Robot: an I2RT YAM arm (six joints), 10 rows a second.
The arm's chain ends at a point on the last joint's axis. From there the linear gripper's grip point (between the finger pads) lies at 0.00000 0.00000 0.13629 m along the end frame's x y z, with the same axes.
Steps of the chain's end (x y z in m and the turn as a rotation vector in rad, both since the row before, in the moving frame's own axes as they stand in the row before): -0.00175 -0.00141 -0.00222 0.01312 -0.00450 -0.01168; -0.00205 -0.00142 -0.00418 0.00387 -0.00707 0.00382; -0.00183 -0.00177 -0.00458 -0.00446 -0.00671 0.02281; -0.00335 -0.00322 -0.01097 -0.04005 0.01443 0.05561; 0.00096 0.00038 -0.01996 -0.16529 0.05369 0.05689
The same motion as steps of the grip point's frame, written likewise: -0.00237 -0.00319 -0.00223 0.01312 -0.00450 -0.01168; -0.00301 -0.00195 -0.00418 0.00387 -0.00707 0.00382; -0.00275 -0.00117 -0.00458 -0.00446 -0.00671 0.02281; -0.00154 0.00229 -0.01109 -0.04005 0.01443 0.05561; 0.00760 0.02299 -0.02201 -0.16529 0.05369 0.05689
